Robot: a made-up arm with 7 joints.
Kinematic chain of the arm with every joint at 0, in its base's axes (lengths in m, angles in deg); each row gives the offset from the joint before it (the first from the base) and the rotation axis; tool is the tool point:
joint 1: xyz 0 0 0.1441 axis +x
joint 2: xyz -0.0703 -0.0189 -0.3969 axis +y
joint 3: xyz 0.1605 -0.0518 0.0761 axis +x
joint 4: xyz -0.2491 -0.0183 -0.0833 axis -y
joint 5: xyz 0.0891 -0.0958 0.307 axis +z
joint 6: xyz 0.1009 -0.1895 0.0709 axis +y
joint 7: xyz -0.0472 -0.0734 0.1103 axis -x
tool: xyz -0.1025 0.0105 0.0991
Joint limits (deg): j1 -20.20..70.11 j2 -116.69..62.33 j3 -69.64..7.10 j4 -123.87..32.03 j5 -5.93..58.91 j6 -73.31..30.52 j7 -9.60..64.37
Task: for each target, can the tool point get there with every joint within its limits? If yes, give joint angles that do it. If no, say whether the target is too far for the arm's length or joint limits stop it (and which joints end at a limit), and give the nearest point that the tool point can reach.
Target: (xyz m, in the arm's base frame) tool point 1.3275 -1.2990 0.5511
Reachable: no: too far | nearest point 0.4488 -0.6838 0.1035 | short by 1.162 m
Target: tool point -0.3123 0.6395 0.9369
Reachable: no: joint limits stop it (at a limit: joint 1, joint 3, joint 5, joint 6) | nearest point -0.5233 0.4171 0.4896 | short by 0.542 m
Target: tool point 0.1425 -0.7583 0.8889
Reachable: no: joint limits stop it (at a limit: joint 1, joint 3, joint 6, joint 7) | nearest point 0.0556 -0.5825 0.4612 | short by 0.471 m
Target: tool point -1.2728 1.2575 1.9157
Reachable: no: too far | nearest point -0.5546 0.6024 0.4259 | short by 1.779 m
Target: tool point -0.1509 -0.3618 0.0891
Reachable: yes | joints 19.18 -69.23 -1.85 -45.56 48.65 -10.60 46.09
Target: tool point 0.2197 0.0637 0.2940
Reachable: yes | joints 19.86 15.38 -60.77 -24.32 4.08 -14.37 15.54
